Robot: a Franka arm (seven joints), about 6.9 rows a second.
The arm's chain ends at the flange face. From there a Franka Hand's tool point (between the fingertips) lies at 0.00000 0.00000 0.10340 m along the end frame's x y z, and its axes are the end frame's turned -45 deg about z.
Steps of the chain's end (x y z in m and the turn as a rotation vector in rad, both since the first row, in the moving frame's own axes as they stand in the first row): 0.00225 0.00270 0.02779 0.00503 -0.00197 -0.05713; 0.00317 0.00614 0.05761 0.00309 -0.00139 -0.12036; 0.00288 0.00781 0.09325 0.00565 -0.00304 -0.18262; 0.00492 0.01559 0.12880 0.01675 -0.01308 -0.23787; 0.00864 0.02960 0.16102 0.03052 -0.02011 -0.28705; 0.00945 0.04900 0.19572 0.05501 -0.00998 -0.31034
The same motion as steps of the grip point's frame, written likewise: -0.00011 0.00298 0.02779 0.00495 0.00216 -0.05713; -0.00200 0.00625 0.05761 0.00317 0.00120 -0.12036; -0.00335 0.00691 0.09325 0.00614 0.00185 -0.18262; -0.00754 0.01231 0.12878 0.02109 0.00260 -0.23787; -0.01460 0.02328 0.16095 0.03580 0.00736 -0.28705; -0.02546 0.03615 0.19556 0.04595 0.03184 -0.31034
